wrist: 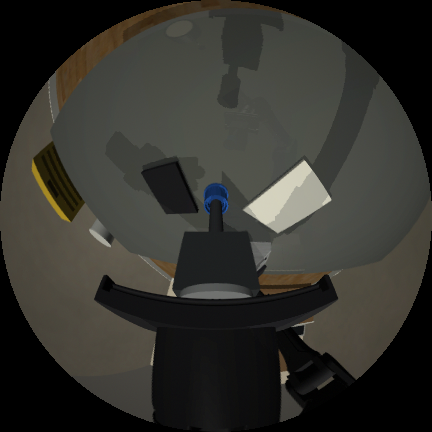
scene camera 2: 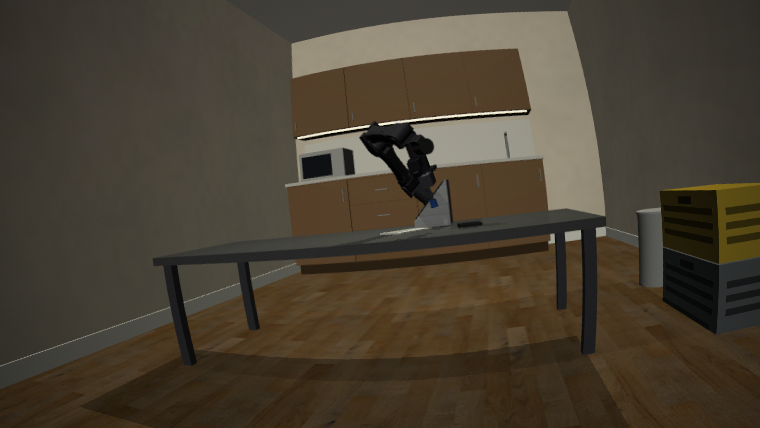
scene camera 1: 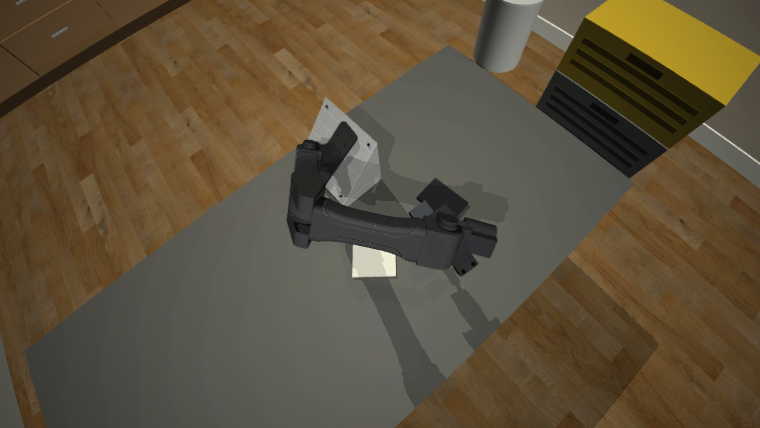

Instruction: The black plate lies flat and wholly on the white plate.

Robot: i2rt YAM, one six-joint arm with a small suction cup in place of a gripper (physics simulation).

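Places are measured from the arm's base along level axes (x right, y ahead, z up), in millimetres.
Pixels of known places: hand, tool point: [wrist: 215, 193] [scene camera 2: 434, 206]; arm's base, link origin: [scene camera 1: 334, 154].
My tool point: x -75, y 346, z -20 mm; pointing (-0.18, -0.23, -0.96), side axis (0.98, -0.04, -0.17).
Note:
Ahead of a thing's pixels: the offset from my tool point to its top centre. Level surfaces: height alone.
The black plate @(dx -117, dy -72, dz -77 mm) [scene camera 1: 441, 195] [scene camera 2: 469, 224] [wrist: 170, 187] lies flat on the table. In scene camera 1 the arm hides part of it. The white plate @(dx +136, dy -74, dz -80 mm) [scene camera 1: 373, 263] [scene camera 2: 402, 231] [wrist: 290, 197] lies flat on the table, apart from the black plate, and its far part is under the arm in scene camera 1. My blue suction cup [scene camera 2: 433, 203] [wrist: 216, 198] is open, with nothing on it. It hangs above the table, between the two plates in the wrist view. The arm hides the cup in scene camera 1.
The grey table @(dz -87 mm) [scene camera 1: 212, 297] [scene camera 2: 297, 247] bears a pale metal bracket [scene camera 1: 366, 167] [scene camera 2: 438, 210] at the arm's base. A white bin [scene camera 1: 505, 39] [scene camera 2: 649, 247] and stacked yellow [scene camera 1: 638, 74] [scene camera 2: 688, 223] and dark crates [scene camera 1: 595, 122] [scene camera 2: 688, 287] stand on the floor beyond the table's end.

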